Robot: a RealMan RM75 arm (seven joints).
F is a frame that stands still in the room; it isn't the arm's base.
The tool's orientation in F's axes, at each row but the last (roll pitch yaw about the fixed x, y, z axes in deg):
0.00, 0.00, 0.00
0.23, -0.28, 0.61
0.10, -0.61, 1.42
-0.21, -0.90, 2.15
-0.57, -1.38, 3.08
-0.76, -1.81, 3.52
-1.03, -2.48, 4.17
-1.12, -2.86, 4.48
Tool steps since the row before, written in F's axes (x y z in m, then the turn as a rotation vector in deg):
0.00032, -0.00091, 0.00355, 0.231, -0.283, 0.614
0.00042, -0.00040, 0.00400, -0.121, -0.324, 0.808
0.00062, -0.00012, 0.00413, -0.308, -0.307, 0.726
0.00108, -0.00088, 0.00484, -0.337, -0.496, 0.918
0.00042, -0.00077, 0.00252, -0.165, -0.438, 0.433
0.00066, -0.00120, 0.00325, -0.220, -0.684, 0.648
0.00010, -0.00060, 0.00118, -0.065, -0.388, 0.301
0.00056, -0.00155, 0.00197, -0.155, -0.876, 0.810
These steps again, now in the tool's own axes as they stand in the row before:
0.00032, -0.00091, 0.00355, 0.231, -0.283, 0.614
0.00044, -0.00039, 0.00400, -0.120, -0.319, 0.810
0.00066, -0.00013, 0.00412, -0.308, -0.298, 0.730
0.00112, -0.00094, 0.00482, -0.341, -0.486, 0.922
0.00044, -0.00082, 0.00250, -0.178, -0.433, 0.433
0.00069, -0.00128, 0.00321, -0.241, -0.678, 0.647
0.00011, -0.00063, 0.00117, -0.080, -0.388, 0.298
0.00053, -0.00163, 0.00191, -0.182, -0.877, 0.803

